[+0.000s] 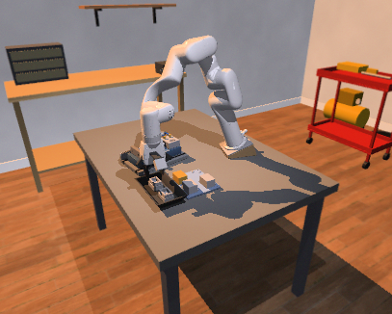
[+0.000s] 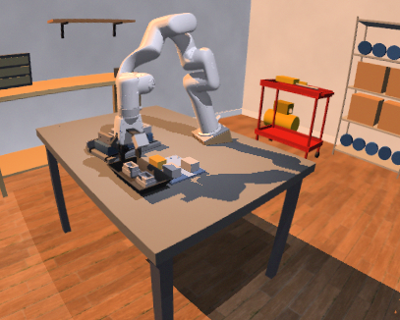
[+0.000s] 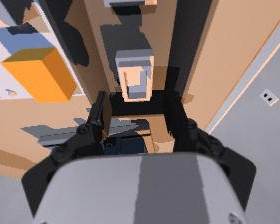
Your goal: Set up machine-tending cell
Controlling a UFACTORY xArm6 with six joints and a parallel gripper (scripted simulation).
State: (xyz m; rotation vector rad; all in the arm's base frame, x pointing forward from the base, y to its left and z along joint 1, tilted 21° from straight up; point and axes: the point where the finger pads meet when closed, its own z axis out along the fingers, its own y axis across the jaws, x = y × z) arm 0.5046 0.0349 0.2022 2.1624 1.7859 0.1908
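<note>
My hand is 18 cm past the aluminium blank, 14 cm to the right of it and 6 cm above it. Round my hand: brass blank 12 cm behind, 3 cm to the left, 6 cm below; then infeed plate 15 cm behind, 9 cm to the left, 8 cm below; then work stop rod 9 cm behind, 18 cm to the right.
</note>
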